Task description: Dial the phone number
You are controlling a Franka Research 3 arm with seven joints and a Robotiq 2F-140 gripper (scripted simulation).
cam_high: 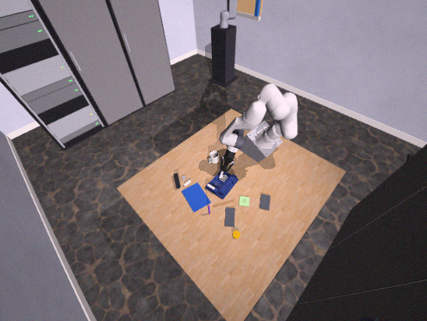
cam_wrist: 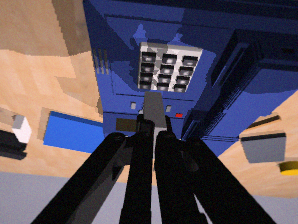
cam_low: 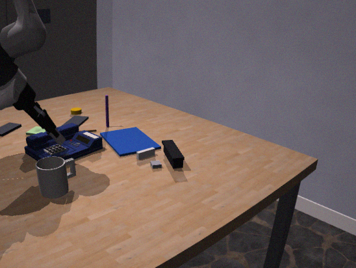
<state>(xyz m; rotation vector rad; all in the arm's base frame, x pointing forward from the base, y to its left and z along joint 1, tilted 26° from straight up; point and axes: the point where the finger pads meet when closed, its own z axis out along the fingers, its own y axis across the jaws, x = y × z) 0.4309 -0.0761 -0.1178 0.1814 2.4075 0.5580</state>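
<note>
Right now the handset is 3 cm ahead of my hand, 8 cm to the left of it and 3 cm below it. Also, from my hand: blue folder: 26 cm ahead, 7 cm to the right, 7 cm below; then grey mug: 13 cm behind, 18 cm to the right, 4 cm below; then wooden pencil: 17 cm ahead, 14 cm to the left, 7 cm below.
</note>
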